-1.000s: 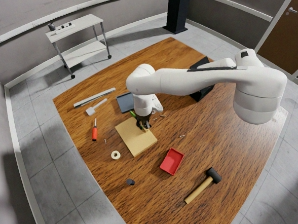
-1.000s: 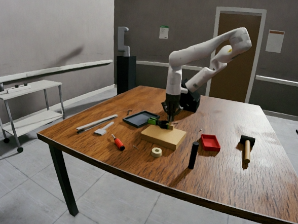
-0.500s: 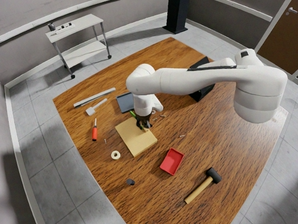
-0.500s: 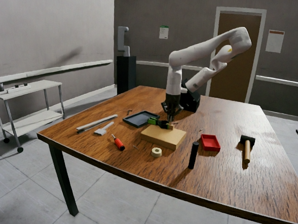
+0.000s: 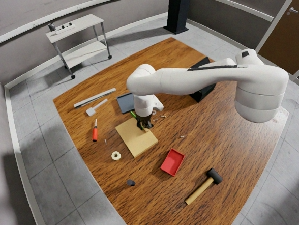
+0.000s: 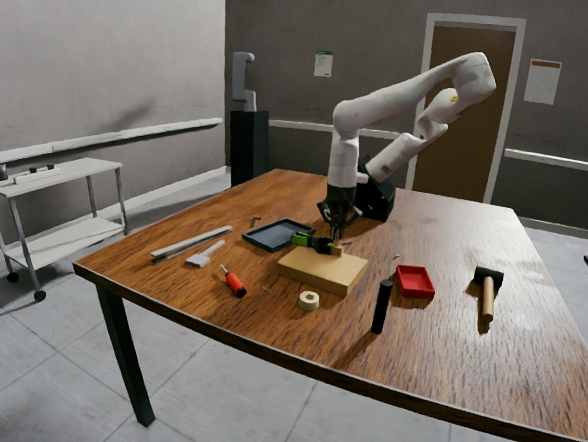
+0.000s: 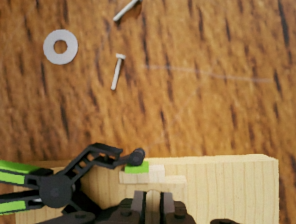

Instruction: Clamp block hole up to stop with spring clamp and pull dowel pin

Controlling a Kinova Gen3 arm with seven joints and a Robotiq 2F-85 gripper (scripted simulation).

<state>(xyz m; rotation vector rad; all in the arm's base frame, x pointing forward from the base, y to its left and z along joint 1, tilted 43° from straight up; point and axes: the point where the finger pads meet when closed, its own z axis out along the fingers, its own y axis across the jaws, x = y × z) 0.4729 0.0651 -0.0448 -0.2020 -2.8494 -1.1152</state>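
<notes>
My gripper is now 2 cm above the pale dowel pin. The rest, counted from my hand: wooden block 5 cm below; then bench board 5 cm ahead, 1 cm to the right, 7 cm below; then red bin 23 cm to the left, 9 cm below.
</notes>
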